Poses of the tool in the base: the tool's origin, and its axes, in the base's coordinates. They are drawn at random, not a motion.
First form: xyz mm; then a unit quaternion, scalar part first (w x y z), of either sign.
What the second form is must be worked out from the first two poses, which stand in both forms.
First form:
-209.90 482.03 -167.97 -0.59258 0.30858 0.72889 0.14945
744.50 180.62 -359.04 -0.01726 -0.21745 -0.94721 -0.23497
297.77 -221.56 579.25 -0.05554 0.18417 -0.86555 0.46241
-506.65 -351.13 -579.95 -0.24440 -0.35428 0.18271 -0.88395
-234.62 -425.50 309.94 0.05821 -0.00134 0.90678 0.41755
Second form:
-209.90 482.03 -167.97 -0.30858 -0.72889 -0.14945 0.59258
744.50 180.62 -359.04 0.21745 0.94721 0.23497 0.01726
297.77 -221.56 579.25 -0.18417 0.86555 -0.46241 0.05554
-506.65 -351.13 -579.95 0.35428 -0.18271 0.88395 0.24440
-234.62 -425.50 309.94 -0.00134 0.90678 0.41755 0.05821

